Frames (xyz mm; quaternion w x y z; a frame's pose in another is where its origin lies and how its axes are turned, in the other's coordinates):
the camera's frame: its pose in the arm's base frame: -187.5 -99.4 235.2 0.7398 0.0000 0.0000 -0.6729
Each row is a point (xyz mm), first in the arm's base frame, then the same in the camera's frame.
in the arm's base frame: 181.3 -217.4 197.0
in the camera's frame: 152.3 356.0 -38.2
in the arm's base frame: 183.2 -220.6 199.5
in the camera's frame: 155.7 357.6 -35.7
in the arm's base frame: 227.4 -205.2 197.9
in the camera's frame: 144.5 403.0 -37.3
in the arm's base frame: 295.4 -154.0 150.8
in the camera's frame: 100.0 475.6 -84.4
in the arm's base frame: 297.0 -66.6 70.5
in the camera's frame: 13.1 485.4 -164.7
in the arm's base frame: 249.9 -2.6 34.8
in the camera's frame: -55.0 444.6 -200.4
